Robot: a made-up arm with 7 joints.
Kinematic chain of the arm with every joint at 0, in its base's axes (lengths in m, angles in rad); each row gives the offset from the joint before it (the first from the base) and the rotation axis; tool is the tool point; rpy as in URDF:
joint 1: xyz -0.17 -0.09 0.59 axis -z
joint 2: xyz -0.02 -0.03 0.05 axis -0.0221 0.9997 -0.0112
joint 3: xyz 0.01 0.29 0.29 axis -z
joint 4: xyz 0 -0.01 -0.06 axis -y
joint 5: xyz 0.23 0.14 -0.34 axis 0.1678 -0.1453 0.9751
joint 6: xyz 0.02 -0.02 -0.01 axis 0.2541 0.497 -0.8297
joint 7: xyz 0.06 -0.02 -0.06 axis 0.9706 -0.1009 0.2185
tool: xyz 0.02 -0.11 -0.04 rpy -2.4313 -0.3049 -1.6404
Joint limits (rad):
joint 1: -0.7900..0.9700
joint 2: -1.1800..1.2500
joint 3: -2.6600..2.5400
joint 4: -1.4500..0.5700
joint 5: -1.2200..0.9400
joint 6: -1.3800..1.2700
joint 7: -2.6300..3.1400
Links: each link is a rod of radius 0.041 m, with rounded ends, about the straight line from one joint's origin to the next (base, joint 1, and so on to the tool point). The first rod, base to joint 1, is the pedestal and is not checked.
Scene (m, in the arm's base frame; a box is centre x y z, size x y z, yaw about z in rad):
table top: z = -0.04
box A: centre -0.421 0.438 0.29 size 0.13 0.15 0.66 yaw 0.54
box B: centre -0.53 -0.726 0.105 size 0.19 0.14 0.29 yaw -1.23
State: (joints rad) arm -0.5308 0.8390 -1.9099 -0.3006 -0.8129 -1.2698 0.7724
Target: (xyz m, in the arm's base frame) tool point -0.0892 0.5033 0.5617
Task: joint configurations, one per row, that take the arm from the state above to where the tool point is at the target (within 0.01 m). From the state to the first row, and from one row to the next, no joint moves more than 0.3 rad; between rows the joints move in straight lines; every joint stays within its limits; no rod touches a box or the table.
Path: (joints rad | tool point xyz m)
1: -0.3286 0.9275 -2.0988 -0.2009 -0.8443 -1.3065 0.6714 | -0.6265 0.3001 0.5914
2: -0.1263 1.0160 -2.2878 -0.1011 -0.8758 -1.3433 0.5703 | -0.5417 0.3907 0.6992
3: 0.0759 1.1044 -2.4767 -0.0014 -0.9072 -1.3800 0.4693 | -0.4210 0.4380 0.8108
4: 0.2689 1.0114 -2.2107 -0.0243 -1.0064 -1.2958 0.4589 | -0.2656 0.5182 0.6816
5: 0.4619 0.9184 -1.9447 -0.0471 -1.1057 -1.2116 0.4485 | -0.0892 0.5033 0.5617

